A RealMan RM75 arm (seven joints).
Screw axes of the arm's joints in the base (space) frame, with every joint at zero. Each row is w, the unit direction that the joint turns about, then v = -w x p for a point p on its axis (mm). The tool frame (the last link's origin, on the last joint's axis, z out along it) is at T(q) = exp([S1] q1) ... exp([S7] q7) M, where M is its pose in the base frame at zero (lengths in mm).
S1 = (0, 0, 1, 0, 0, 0)
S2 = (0, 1, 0, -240.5, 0, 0)
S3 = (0, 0, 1, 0, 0, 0)
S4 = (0, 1, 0, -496.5, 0, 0)
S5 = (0, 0, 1, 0, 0, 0)
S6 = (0, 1, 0, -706.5, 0, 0)
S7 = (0, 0, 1, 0, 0, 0)
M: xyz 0 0 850.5 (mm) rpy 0 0 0 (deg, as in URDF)
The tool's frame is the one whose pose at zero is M.
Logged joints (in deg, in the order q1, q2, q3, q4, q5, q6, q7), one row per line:
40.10, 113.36, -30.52, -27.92, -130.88, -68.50, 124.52
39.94, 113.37, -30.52, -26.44, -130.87, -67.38, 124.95
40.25, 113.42, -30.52, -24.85, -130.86, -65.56, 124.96
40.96, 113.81, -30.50, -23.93, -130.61, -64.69, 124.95
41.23, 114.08, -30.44, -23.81, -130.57, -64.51, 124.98
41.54, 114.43, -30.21, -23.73, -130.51, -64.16, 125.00
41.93, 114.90, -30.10, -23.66, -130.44, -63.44, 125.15
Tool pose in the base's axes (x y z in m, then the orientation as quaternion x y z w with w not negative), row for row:
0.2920, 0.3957, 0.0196, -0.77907, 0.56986, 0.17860, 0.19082
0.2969, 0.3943, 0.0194, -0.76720, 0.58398, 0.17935, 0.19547
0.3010, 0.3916, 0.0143, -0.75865, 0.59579, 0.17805, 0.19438
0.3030, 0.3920, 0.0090, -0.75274, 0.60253, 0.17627, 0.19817
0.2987, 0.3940, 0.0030, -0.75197, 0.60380, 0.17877, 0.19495
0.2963, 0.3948, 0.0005, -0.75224, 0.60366, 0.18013, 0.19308
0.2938, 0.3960, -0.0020, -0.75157, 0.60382, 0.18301, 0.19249
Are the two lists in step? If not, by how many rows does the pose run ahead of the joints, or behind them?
The pose runs 1 row behind the joints: the pose in row i belongs to the joints in row i - 1.
